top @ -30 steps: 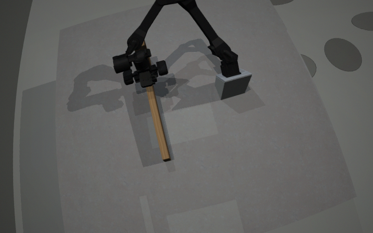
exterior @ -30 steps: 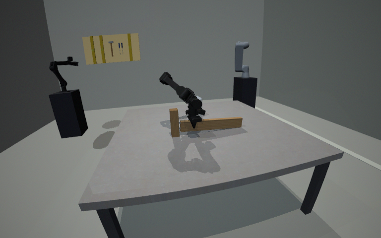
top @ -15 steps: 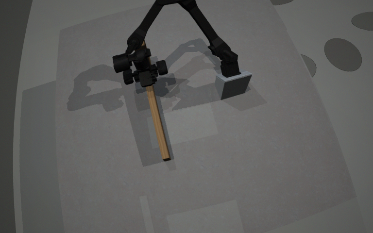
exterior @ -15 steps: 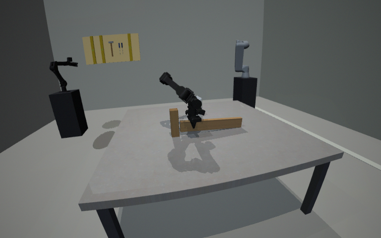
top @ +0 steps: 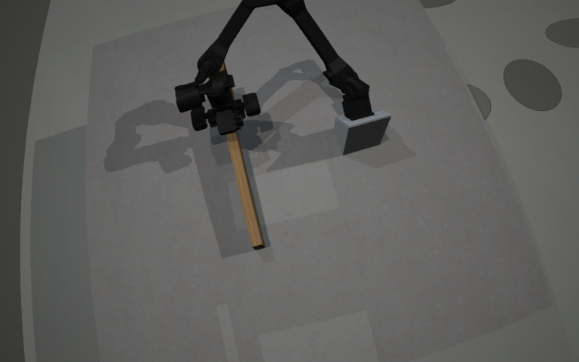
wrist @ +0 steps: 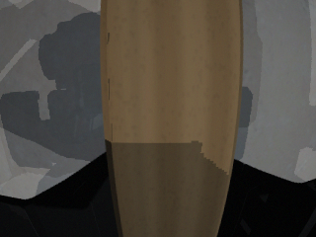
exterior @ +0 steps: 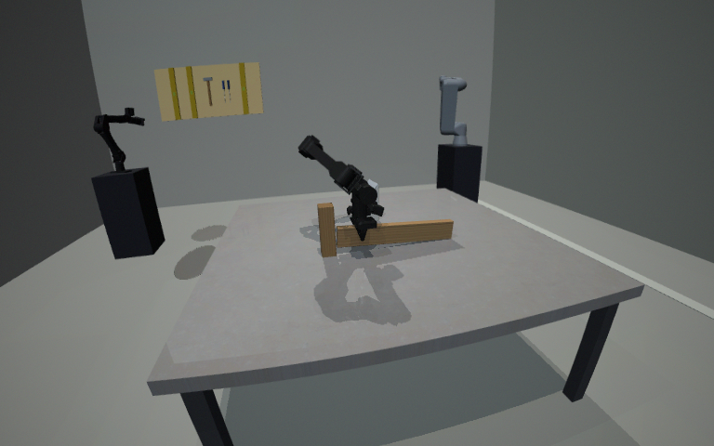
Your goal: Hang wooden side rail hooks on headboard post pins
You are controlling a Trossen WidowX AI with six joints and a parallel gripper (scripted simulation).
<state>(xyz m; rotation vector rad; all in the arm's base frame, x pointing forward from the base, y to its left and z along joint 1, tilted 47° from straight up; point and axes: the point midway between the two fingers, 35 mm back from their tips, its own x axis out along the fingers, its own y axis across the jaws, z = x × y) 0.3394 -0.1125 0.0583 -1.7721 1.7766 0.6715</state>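
Right now the headboard post is 120 mm to the right of my gripper tip and 40 mm above it.
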